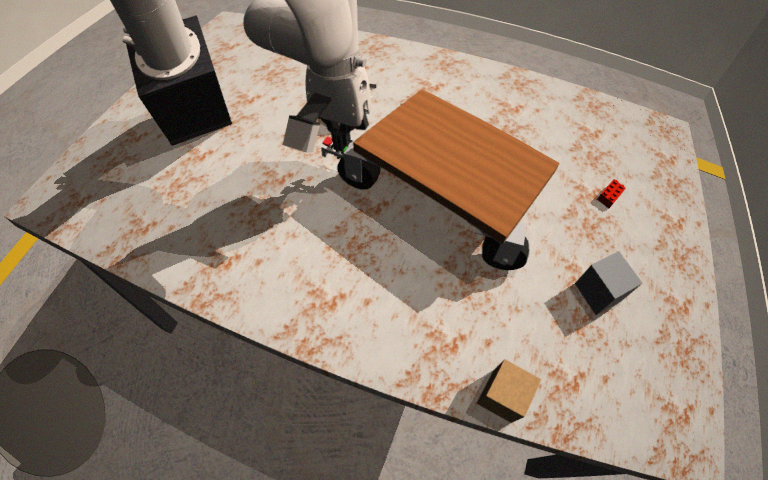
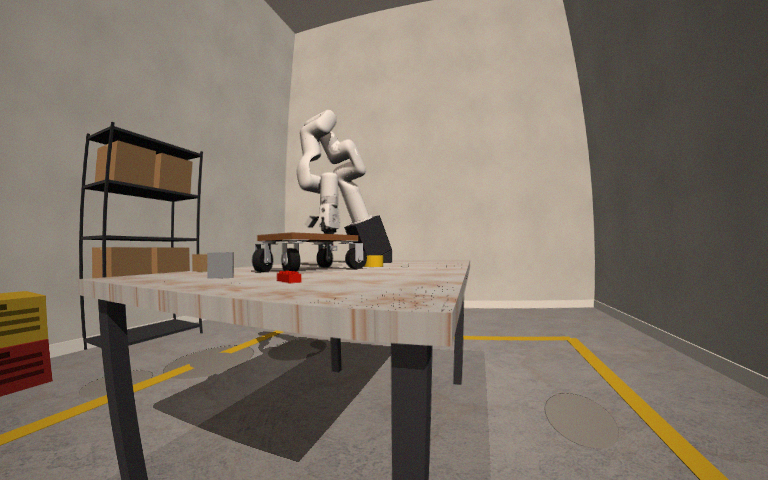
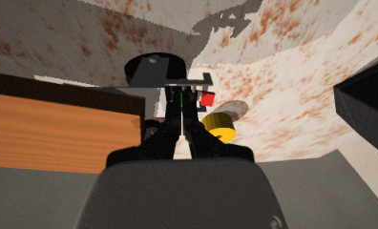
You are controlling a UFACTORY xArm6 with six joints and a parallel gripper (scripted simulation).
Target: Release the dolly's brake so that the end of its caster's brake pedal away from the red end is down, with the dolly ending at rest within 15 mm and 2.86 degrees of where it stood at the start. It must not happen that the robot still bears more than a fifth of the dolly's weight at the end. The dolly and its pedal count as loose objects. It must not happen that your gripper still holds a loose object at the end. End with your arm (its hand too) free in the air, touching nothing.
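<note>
The brake pedal lies 30 mm below my hand and 10 mm behind it. Also, from my hand: grey cube 510 mm ahead, 150 mm to the right, 70 mm below; then yellow ring 180 mm to the left, 80 mm below, 50 mm behind; then tan cube 360 mm to the right, 340 mm ahead, 80 mm below.
</note>
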